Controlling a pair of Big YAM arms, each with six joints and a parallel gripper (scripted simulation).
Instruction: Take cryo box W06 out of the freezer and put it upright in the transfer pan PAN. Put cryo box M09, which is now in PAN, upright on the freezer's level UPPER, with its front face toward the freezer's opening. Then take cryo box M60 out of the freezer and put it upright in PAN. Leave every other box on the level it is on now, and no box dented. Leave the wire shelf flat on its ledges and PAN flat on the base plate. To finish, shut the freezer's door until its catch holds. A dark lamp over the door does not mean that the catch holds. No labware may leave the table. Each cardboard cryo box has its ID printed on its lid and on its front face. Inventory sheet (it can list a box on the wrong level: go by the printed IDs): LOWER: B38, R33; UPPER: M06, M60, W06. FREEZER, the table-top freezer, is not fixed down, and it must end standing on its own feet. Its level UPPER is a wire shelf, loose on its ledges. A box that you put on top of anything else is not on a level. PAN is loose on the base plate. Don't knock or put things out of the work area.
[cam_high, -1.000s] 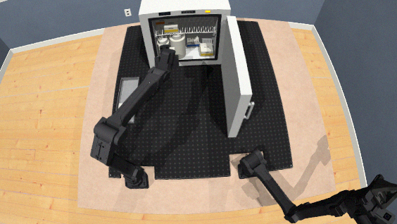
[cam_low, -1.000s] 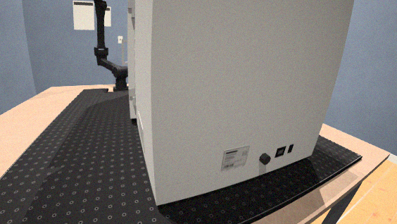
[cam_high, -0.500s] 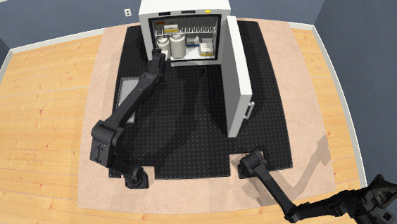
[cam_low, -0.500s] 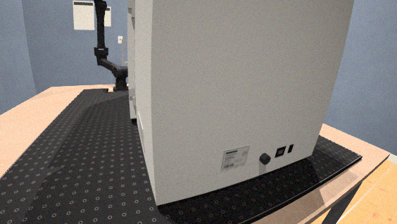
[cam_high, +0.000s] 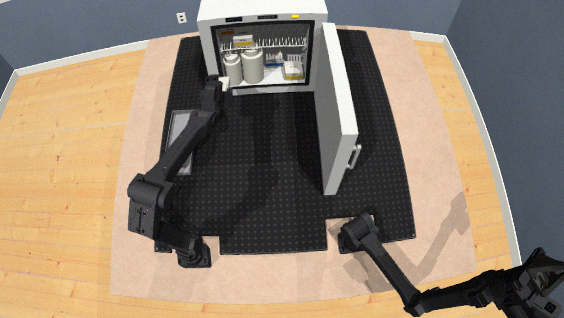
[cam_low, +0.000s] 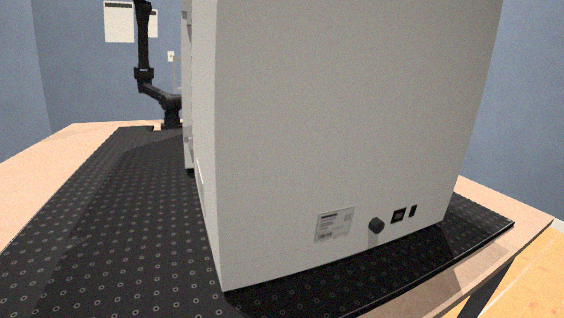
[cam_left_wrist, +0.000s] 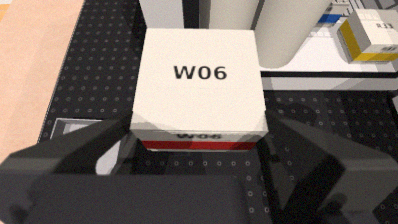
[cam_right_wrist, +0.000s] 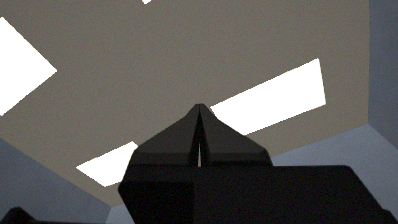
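Note:
My left gripper is now 23 cm above the transfer pan, 20 cm to the right of it and 6 cm past it. Round my left hand: freezer door (42 cm to the right, 13 cm behind, 4 cm above); whitish cryo box (21 cm to the left, 21 cm below, 15 cm behind).

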